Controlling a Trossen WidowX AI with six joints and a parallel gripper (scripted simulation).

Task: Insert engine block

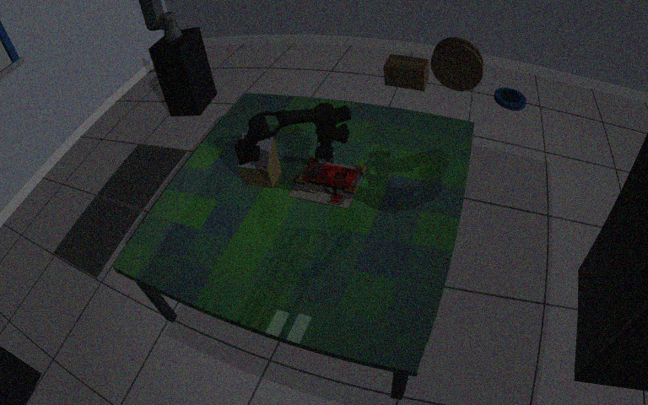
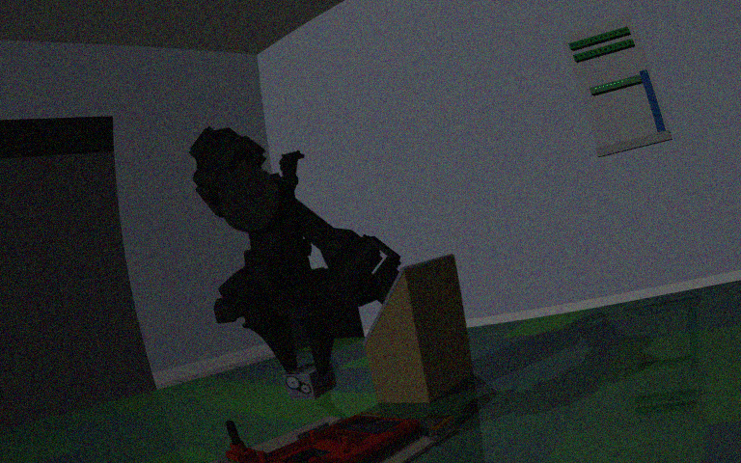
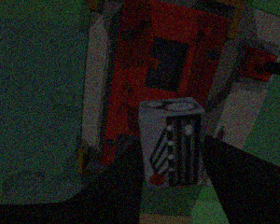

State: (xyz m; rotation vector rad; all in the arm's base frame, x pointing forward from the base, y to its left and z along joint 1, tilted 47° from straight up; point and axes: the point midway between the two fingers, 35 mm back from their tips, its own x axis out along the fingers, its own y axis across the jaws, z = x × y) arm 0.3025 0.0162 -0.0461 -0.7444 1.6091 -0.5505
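Right now my gripper tip is 10 cm above the pale plate and 1 cm to the left of it. The rest, counted from my gripper tip: engine block (1 cm below).
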